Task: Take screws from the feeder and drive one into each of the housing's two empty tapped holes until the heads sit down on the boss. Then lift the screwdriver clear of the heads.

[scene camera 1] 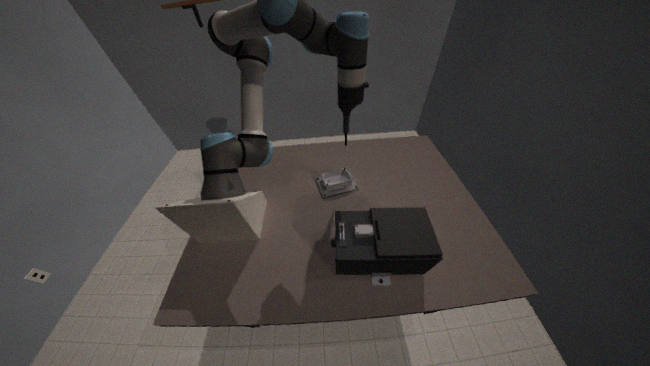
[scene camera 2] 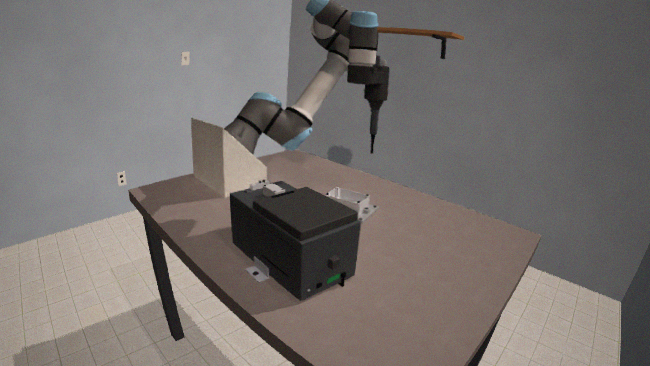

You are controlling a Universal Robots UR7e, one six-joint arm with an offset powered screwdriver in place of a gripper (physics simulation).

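Note:
The screwdriver (scene camera 1: 345, 143) (scene camera 2: 372, 151) points straight down and hangs well above the table, its thin dark bit apart from the housing. No screw can be made out at the bit tip; it is too small to tell. The light grey housing (scene camera 1: 340, 185) (scene camera 2: 364, 204) is an open box on a flat plate (scene camera 1: 353, 188) (scene camera 2: 373, 211). Small dark spots show at its corners, one upright at the back right in scene camera 1; whether they are screws or holes is unclear. The black feeder (scene camera 1: 405, 232) (scene camera 2: 300, 212) stands nearer scene camera 1, with a metal rail (scene camera 1: 342, 235) at its left end.
A pale wedge-shaped stand (scene camera 1: 220, 220) (scene camera 2: 207, 155) is at the arm's base on the brown table (scene camera 1: 480, 270) (scene camera 2: 425, 280). A small bracket (scene camera 1: 381, 280) (scene camera 2: 257, 273) juts from the feeder's side. An orange-brown shelf (scene camera 1: 187, 4) (scene camera 2: 420, 33) is on the wall.

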